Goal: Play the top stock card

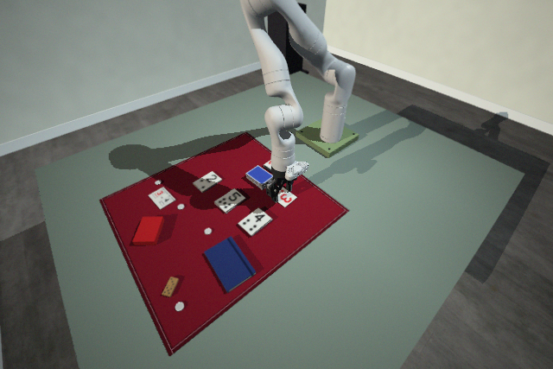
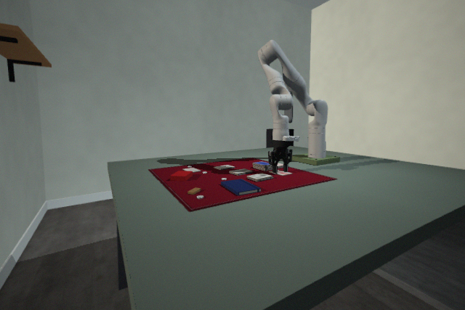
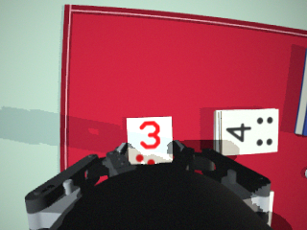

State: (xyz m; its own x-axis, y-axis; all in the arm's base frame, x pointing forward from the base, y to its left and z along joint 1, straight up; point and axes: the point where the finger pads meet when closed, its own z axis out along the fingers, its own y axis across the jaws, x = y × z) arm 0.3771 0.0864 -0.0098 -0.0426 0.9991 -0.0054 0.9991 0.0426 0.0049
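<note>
The red mat is 18 cm ahead of my hand, 11 cm to the right of it and 3 cm below it. Also, from my hand: red box 41 cm ahead, 17 cm to the right.
</note>
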